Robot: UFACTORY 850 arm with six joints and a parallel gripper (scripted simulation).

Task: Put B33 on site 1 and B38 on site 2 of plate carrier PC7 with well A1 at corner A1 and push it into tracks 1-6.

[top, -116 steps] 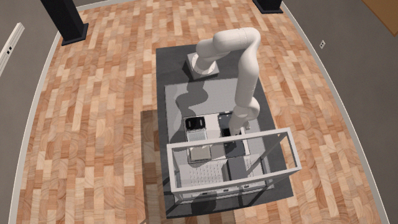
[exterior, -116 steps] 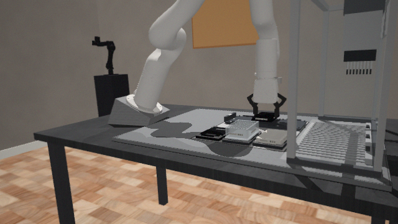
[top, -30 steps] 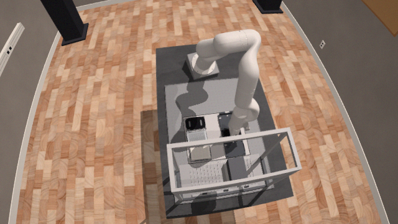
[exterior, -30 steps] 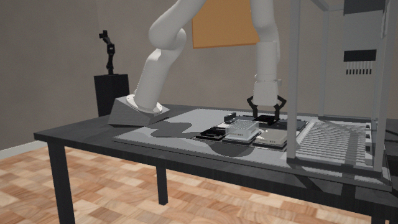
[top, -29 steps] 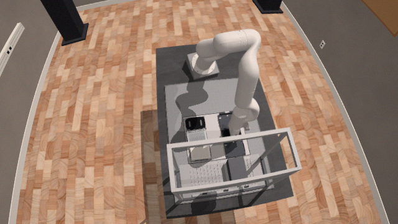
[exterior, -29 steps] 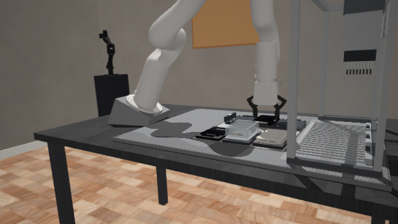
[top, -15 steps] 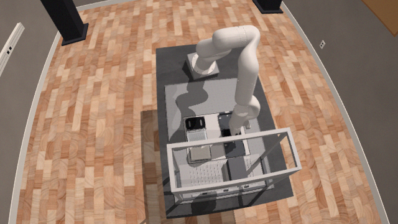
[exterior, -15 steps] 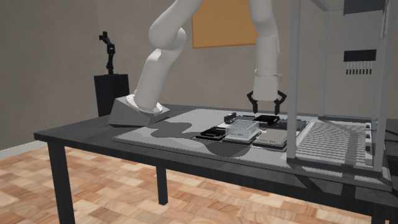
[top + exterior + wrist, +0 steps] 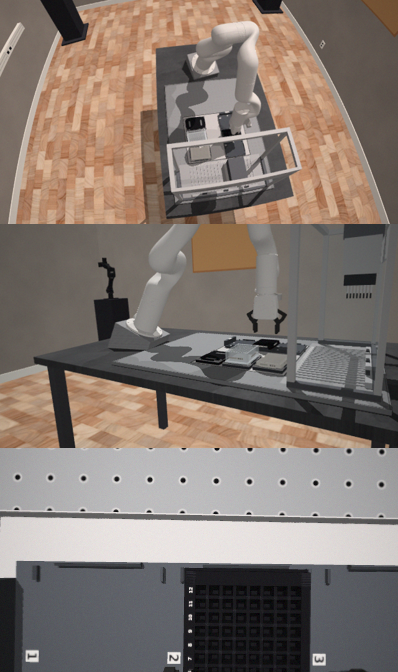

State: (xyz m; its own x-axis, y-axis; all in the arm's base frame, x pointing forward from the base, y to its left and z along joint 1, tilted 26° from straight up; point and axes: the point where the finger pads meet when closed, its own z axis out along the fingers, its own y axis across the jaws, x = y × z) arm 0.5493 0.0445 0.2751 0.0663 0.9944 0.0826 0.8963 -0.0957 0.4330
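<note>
My gripper is now 6 cm above the black 96-well plate B38. From my hand the other things lie so: nest S1: 14 cm behind, 22 cm to the right, 7 cm below; then dark carrier PC7: 1 cm behind, 6 cm below; then nest S3: 8 cm ahead, 24 cm to the right, 7 cm below.
</note>
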